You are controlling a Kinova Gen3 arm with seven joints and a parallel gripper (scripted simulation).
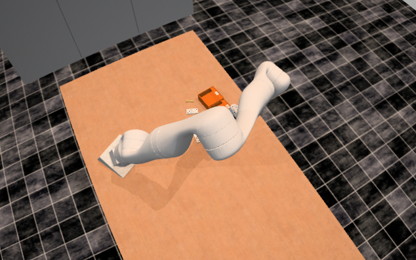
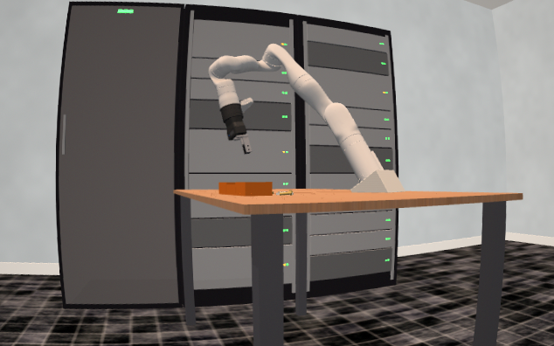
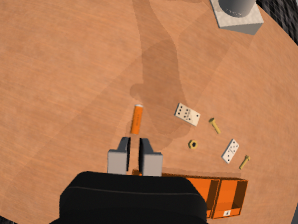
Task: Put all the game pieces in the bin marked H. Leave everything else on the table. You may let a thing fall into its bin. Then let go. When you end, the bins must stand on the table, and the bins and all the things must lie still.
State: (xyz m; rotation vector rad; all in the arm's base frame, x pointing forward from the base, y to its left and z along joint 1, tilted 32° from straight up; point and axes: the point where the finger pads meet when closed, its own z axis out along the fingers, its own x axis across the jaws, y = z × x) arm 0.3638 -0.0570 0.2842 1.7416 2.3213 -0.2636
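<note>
My gripper is now 60 mm short of the bin H, 180 mm to the right of it and 140 mm above it. From my hand the other things lie so: nut 40 mm behind, 150 mm to the left, 160 mm below; then orange battery 50 mm behind, 30 mm to the left, 150 mm below; then white spotted game piece 90 mm behind, 130 mm to the left, 160 mm below.
</note>
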